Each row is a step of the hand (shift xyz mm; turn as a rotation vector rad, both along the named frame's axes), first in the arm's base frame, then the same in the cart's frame.
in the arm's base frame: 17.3 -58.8 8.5 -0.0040 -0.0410 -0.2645
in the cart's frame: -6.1 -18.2 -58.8 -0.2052 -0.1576 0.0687
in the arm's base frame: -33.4 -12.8 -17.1 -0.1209 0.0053 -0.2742
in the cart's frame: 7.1 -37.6 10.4 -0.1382 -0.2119 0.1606
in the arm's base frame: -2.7 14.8 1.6 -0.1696 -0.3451 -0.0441
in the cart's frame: 3.4 7.5 12.7 0.0601 -0.3303 -0.1926
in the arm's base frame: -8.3 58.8 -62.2 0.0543 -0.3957 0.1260
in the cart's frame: -41.4 -2.6 75.3 0.0512 -0.1290 -0.3951
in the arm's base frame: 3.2 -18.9 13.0 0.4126 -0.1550 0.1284
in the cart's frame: 7.5 -2.3 -21.8 -0.1627 0.2435 -0.3535
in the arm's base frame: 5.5 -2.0 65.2 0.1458 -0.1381 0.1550
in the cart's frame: 47.4 34.8 -28.8 0.0253 0.0927 -0.2348
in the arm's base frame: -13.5 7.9 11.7 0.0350 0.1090 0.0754
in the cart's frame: 17.8 1.6 7.8 0.0406 0.1228 0.0455
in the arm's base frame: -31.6 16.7 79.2 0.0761 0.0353 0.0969
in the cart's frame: 82.1 28.4 -2.8 0.0292 0.1180 -0.0407
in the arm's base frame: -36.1 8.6 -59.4 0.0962 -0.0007 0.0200
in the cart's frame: -23.5 -48.1 45.2 -0.0445 0.0722 -0.0496
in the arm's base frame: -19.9 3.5 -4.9 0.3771 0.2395 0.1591
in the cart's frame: 8.7 -13.4 13.3 -0.1035 0.4620 -0.0270
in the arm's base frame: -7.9 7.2 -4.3 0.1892 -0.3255 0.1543
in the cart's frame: 1.8 -3.2 10.9 -0.0086 0.0131 -0.4066
